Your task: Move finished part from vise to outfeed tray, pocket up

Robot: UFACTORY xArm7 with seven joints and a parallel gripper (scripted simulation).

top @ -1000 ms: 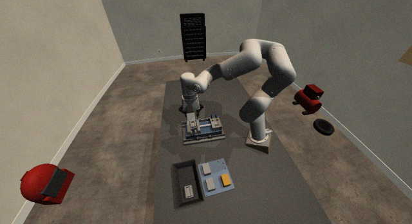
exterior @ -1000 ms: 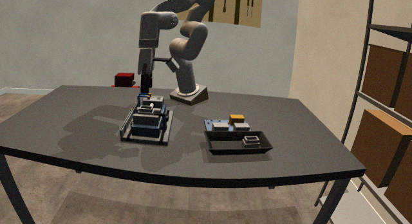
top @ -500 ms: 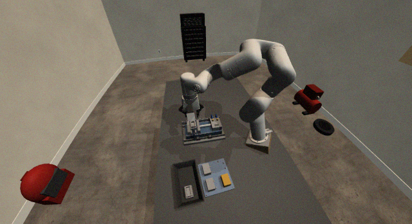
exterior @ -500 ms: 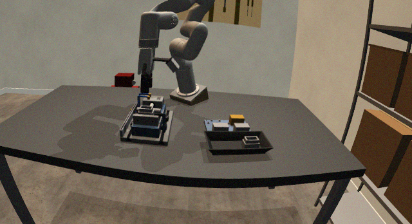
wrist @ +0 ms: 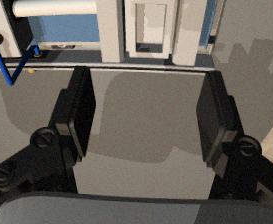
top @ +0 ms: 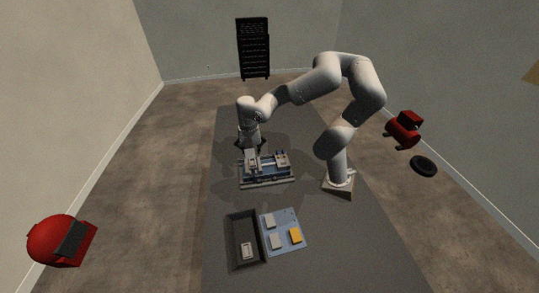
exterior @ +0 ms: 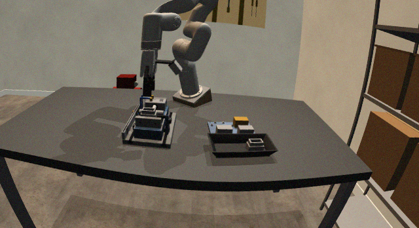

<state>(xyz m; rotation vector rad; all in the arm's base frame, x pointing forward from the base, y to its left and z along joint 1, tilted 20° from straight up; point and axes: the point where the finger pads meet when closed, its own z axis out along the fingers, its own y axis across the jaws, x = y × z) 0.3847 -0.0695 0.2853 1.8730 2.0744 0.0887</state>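
Now: hand 7 cm past the blue vise and 16 cm above it. Round my hand: blue plate 11 cm behind, 33 cm to the left, 19 cm below; orange block 16 cm behind, 37 cm to the left, 17 cm below.
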